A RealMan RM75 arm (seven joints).
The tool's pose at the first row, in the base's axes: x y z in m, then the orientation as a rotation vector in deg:
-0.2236 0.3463 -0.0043 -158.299 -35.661 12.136
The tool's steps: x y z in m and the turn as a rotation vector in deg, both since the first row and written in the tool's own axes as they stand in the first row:
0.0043 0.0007 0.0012 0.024 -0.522 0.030
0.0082 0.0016 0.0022 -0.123 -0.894 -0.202
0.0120 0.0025 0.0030 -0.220 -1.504 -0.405
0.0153 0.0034 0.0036 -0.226 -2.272 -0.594
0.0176 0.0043 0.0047 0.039 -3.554 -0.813
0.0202 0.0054 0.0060 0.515 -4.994 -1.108
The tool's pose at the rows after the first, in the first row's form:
-0.2197 0.3479 -0.0060 -158.318 -35.745 12.877
-0.2161 0.3491 -0.0075 -158.393 -36.197 13.308
-0.2125 0.3502 -0.0089 -158.440 -36.656 14.092
-0.2093 0.3510 -0.0100 -158.406 -37.109 15.123
-0.2071 0.3515 -0.0115 -158.107 -37.654 16.932
-0.2046 0.3521 -0.0132 -157.556 -38.275 18.990

